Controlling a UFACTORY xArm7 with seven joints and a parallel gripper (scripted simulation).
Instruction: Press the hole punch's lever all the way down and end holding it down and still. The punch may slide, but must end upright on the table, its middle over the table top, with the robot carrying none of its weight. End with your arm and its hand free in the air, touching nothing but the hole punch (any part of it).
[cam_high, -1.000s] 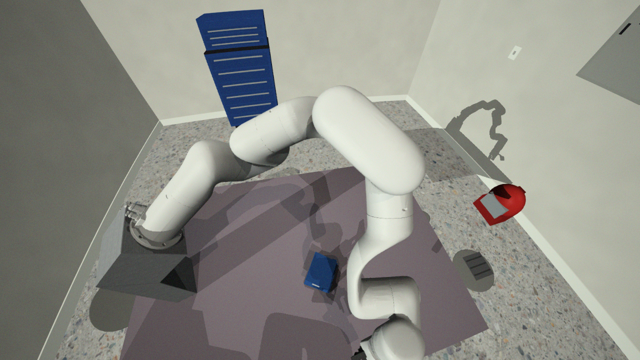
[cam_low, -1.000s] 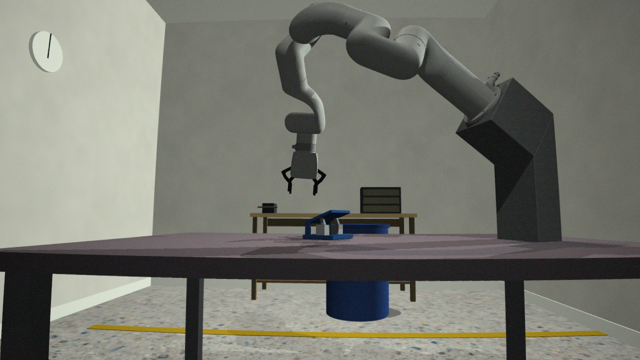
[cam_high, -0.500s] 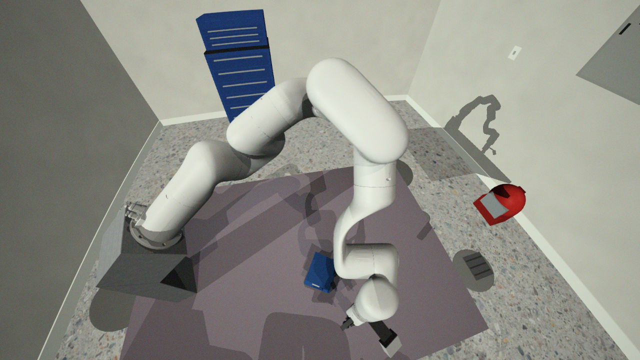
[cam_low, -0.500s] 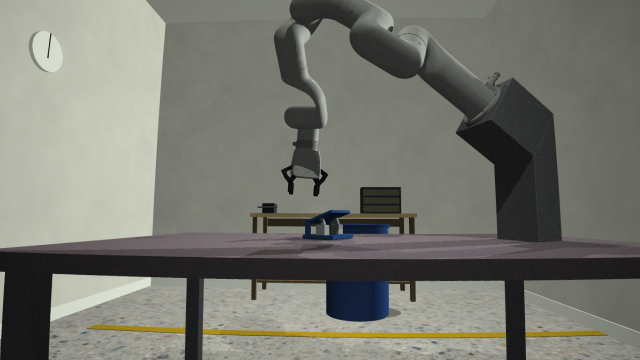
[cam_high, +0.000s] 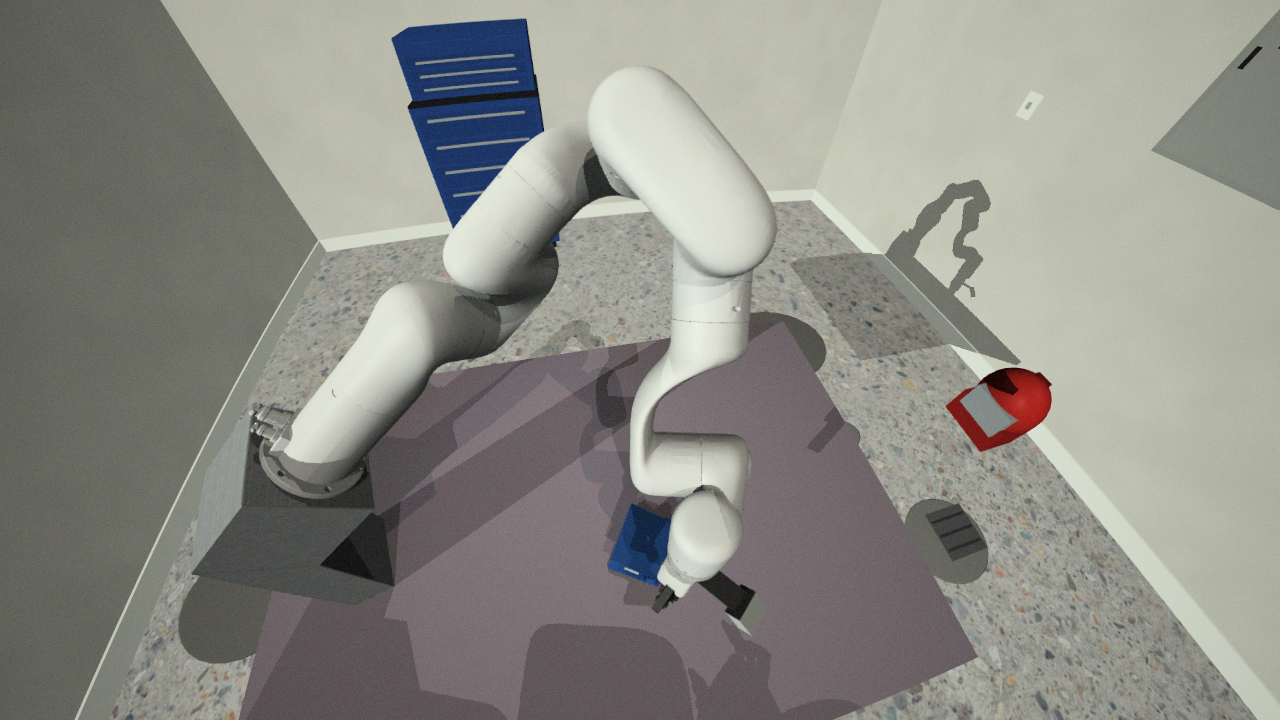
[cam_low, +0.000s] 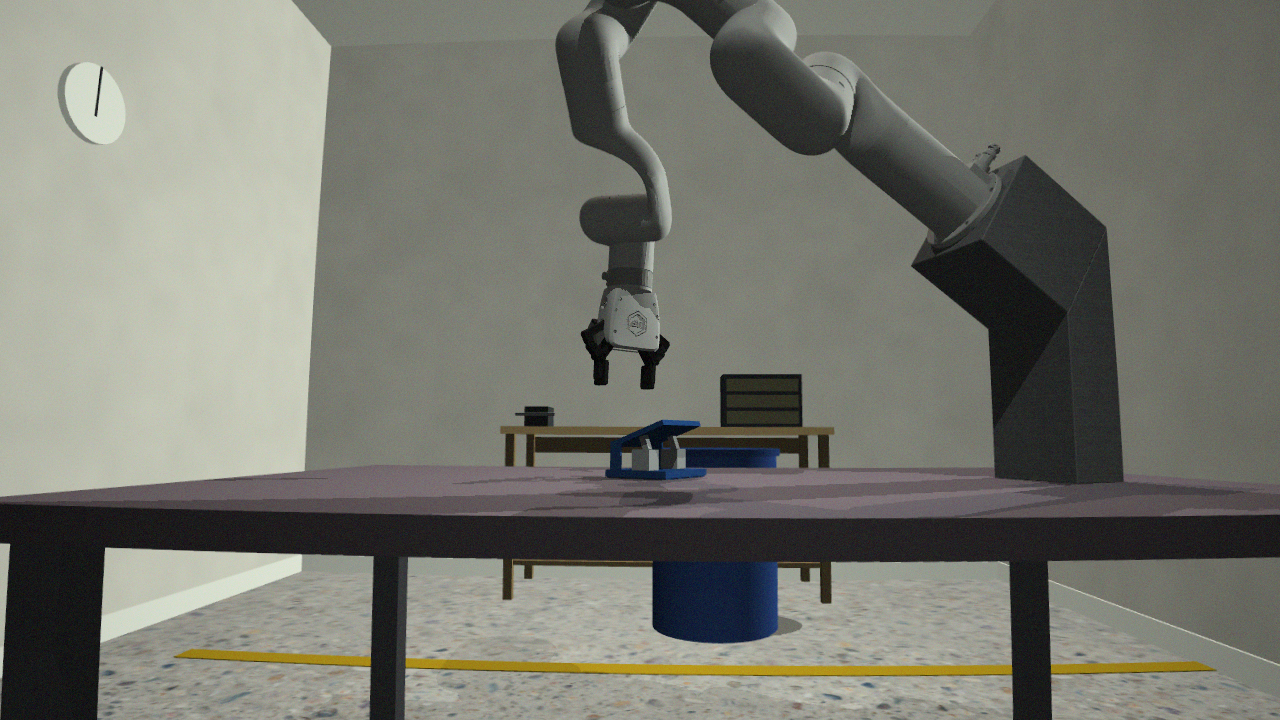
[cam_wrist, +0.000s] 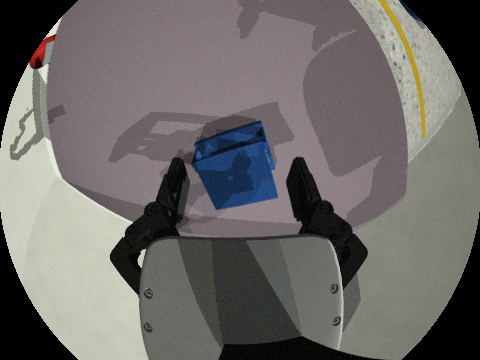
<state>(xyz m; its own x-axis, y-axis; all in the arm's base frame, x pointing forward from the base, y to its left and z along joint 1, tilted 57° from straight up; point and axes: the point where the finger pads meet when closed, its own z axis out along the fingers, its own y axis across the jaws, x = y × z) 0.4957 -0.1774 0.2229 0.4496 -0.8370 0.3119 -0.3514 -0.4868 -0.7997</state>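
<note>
The hole punch lies 110 mm below my hand, 70 mm behind it and 60 mm to the left of it.
</note>
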